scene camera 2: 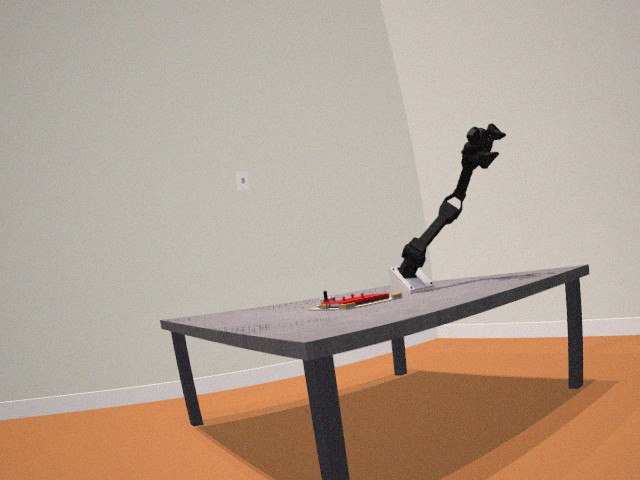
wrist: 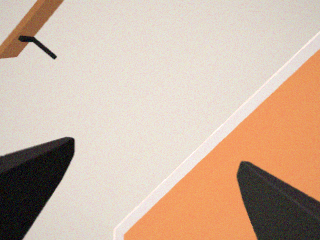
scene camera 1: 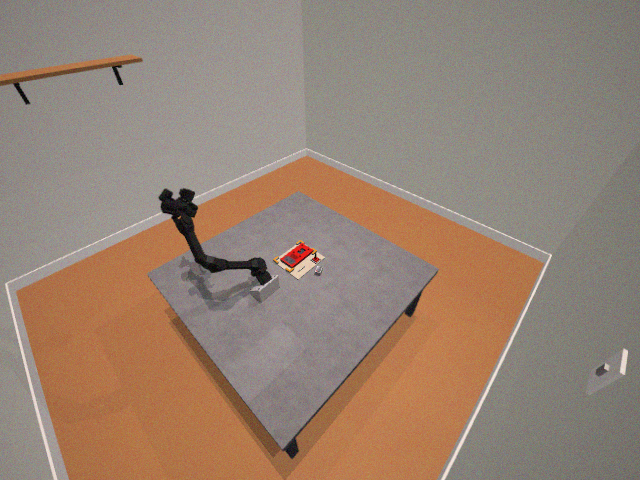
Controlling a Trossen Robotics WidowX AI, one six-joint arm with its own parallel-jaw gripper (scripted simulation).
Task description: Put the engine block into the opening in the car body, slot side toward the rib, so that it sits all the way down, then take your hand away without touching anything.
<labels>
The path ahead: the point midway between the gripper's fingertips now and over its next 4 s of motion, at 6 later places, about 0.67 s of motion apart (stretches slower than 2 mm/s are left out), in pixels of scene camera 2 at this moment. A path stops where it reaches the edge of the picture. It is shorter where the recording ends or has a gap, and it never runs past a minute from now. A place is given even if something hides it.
The gripper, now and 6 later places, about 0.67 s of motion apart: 502,143; 460,156; 400,173; 342,206; 316,235; 317,260; 326,281
</labels>
